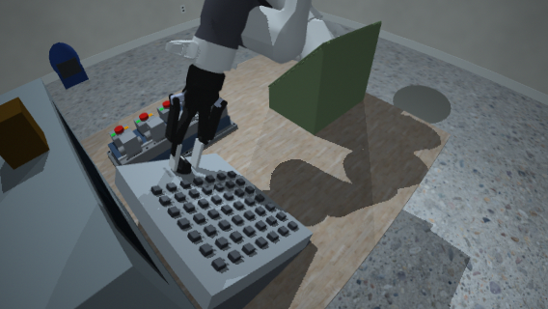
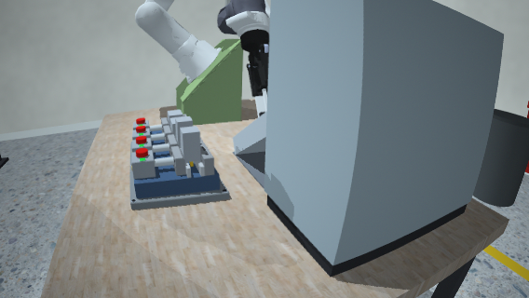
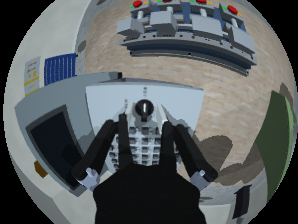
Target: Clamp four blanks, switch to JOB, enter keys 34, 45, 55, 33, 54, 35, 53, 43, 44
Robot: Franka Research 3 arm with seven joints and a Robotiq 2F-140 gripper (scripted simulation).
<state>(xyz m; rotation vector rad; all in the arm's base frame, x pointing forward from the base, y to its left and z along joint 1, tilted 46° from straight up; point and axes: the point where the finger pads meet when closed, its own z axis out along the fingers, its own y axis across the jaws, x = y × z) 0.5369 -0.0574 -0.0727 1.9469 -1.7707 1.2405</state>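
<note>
Right now my hand is 20 mm above the black selector knob, 10 mm to the left of it and 10 mm short of it. Round my hand: grey keypad: 110 mm to the left, 70 mm below, 40 mm ahead; key: 190 mm to the left, 30 mm below, 20 mm ahead.
</note>
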